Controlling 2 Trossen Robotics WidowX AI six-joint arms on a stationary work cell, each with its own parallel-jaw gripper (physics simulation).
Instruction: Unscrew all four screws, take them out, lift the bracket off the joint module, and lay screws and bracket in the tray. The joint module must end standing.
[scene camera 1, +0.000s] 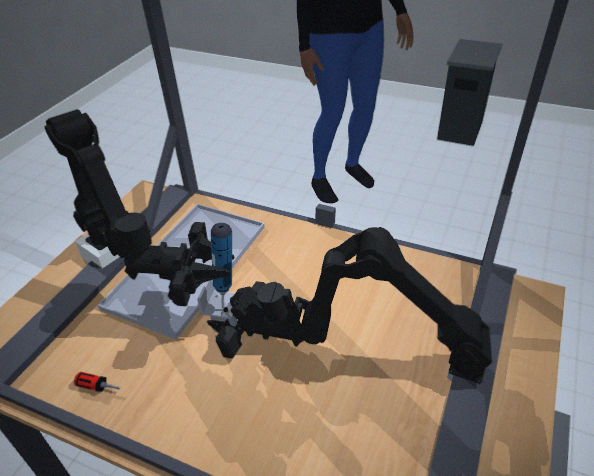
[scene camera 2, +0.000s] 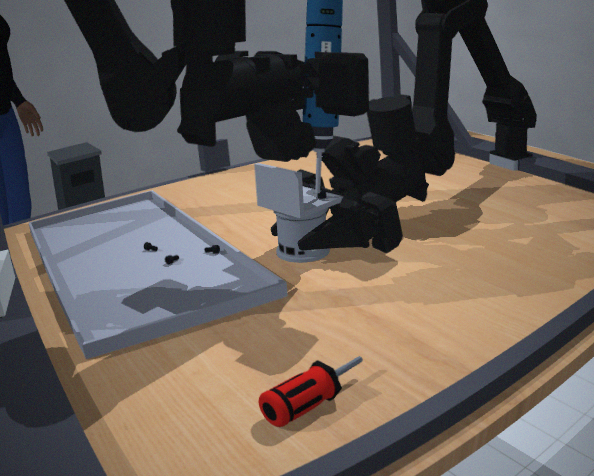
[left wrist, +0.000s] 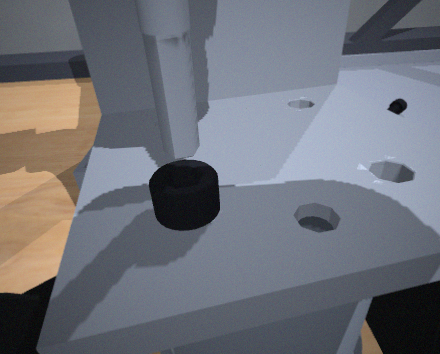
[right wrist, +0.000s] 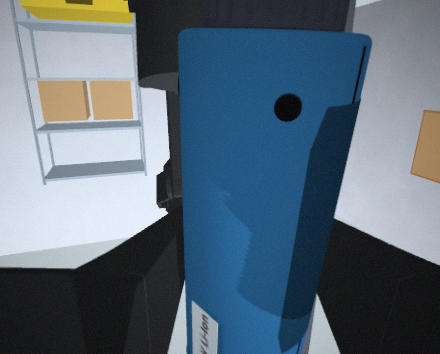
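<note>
The grey joint module (scene camera 2: 292, 232) (left wrist: 280, 335) stands upright beside the tray (scene camera 1: 135, 322) (scene camera 2: 200, 316). The L-shaped bracket (scene camera 2: 280, 190) (left wrist: 250, 280) sits on it. One black screw (left wrist: 185, 205) is at a bracket corner; the three other holes show empty. Three black screws (scene camera 2: 150, 247) (scene camera 2: 172, 259) (scene camera 2: 212, 249) lie in the tray. My left gripper (scene camera 1: 220, 314) (scene camera 2: 300, 236) is shut on the module below the bracket. My right gripper (scene camera 1: 221, 265) (right wrist: 245, 219) is shut on the upright blue power screwdriver (scene camera 1: 221, 245) (scene camera 2: 317, 40) (right wrist: 240, 150). Its bit is at the screw head; seating is unclear.
A red hand screwdriver (scene camera 1: 89, 381) (scene camera 2: 300, 392) lies on the table near the front edge. Both arms are close together over the module. Frame posts (scene camera 1: 172, 115) (scene camera 1: 530, 120) rise at the table's sides. A person (scene camera 1: 345, 90) stands behind the table.
</note>
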